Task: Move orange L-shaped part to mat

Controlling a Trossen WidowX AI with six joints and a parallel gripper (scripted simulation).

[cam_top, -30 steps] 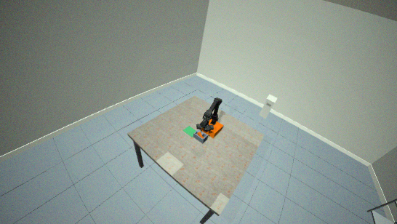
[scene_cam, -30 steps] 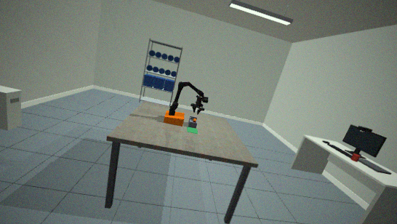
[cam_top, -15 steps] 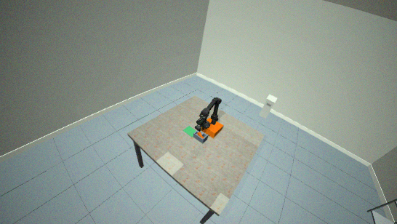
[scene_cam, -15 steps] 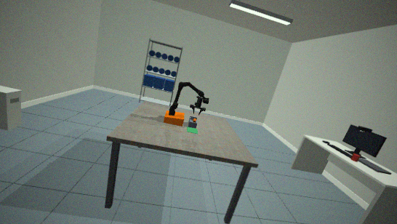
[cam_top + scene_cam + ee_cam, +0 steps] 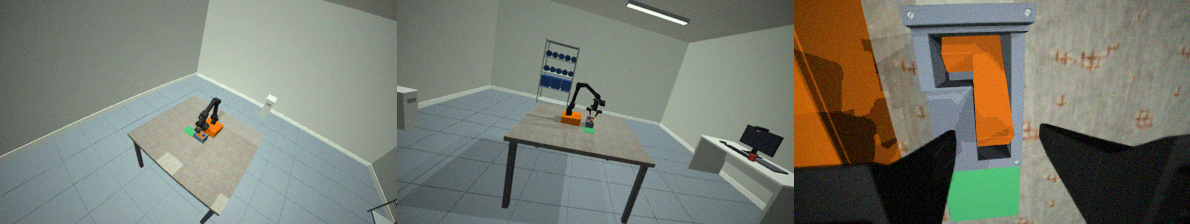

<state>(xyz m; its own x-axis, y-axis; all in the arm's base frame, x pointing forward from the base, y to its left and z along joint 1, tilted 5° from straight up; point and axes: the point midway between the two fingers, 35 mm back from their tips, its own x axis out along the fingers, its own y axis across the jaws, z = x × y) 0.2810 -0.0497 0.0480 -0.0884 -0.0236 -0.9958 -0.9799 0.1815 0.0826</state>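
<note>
Right now the orange L-shaped part is 70 mm below my gripper tip, 30 mm to the left of it and 10 mm behind it. Round my gripper tip: green mat 140 mm to the right, 130 mm below, 40 mm behind.
</note>
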